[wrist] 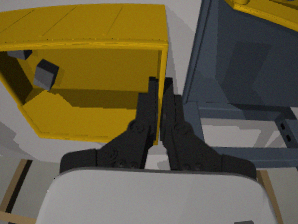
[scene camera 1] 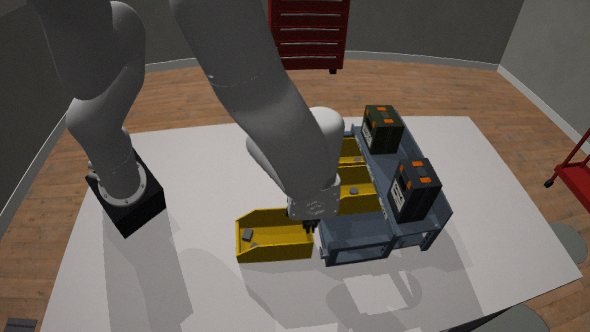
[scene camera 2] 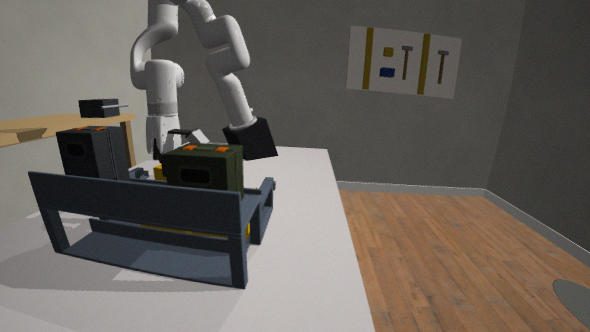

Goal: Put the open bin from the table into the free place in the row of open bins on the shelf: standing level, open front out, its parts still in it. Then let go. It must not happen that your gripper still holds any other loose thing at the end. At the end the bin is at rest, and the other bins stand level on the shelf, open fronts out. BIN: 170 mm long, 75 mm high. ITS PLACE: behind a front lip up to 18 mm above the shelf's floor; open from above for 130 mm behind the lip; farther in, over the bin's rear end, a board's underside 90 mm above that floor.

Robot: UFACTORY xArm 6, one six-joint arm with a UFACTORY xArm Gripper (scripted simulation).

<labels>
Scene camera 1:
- gripper: 309,228
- yellow open bin: 270,226
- yellow open bin: 358,176
</labels>
